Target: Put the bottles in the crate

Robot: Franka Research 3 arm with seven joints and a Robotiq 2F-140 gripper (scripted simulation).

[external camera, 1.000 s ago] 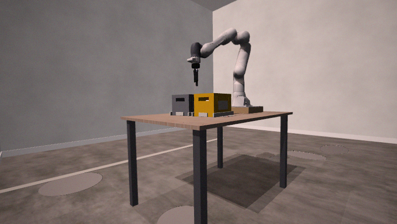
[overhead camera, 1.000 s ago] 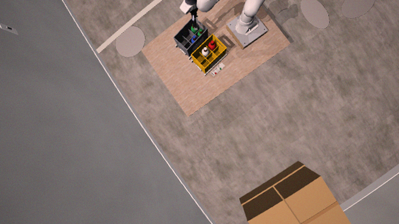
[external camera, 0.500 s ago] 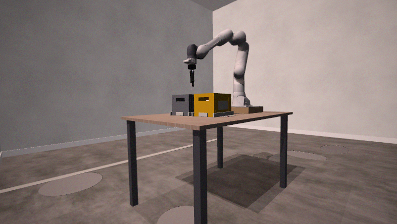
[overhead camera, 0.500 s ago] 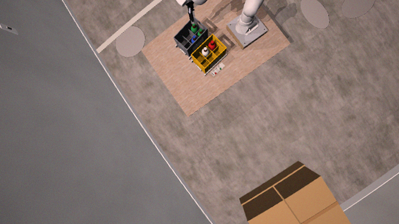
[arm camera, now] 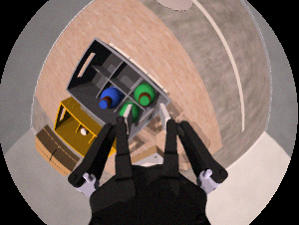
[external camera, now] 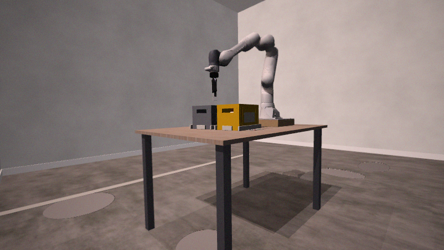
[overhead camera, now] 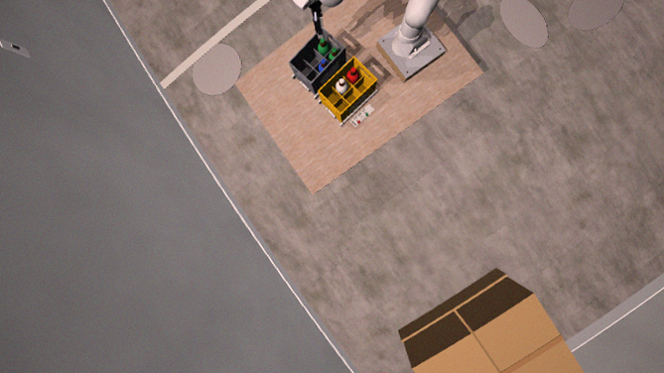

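The grey crate is 170 mm below my hand, 70 mm to the left of it and 70 mm ahead of it. Round my hand: blue bottle 170 mm below, 110 mm to the left, 50 mm ahead; red bottle 240 mm to the left, 170 mm below, 70 mm behind; white bottle 260 mm to the left, 170 mm below, 20 mm ahead.
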